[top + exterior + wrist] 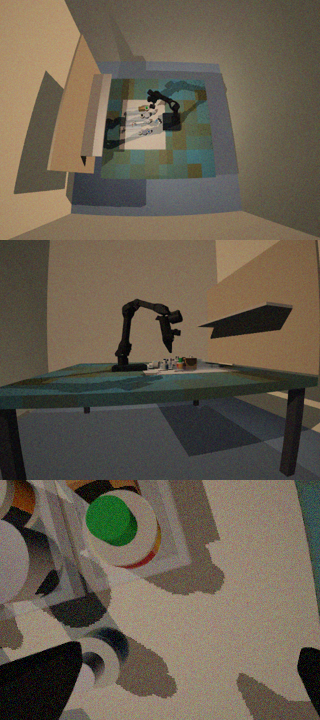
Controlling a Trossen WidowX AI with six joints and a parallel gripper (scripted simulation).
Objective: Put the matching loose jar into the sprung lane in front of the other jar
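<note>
The white mat lies 140 mm ahead of my gripper tip, 190 mm to the left of it and 110 mm below it. From my gripper tip the other things lie so: pusher lane 230 mm ahead, 210 mm to the left, 90 mm below; then shelf 580 mm ahead, 130 mm to the left, 260 mm above; then brown box 140 mm ahead, 20 mm to the left, 70 mm below.
</note>
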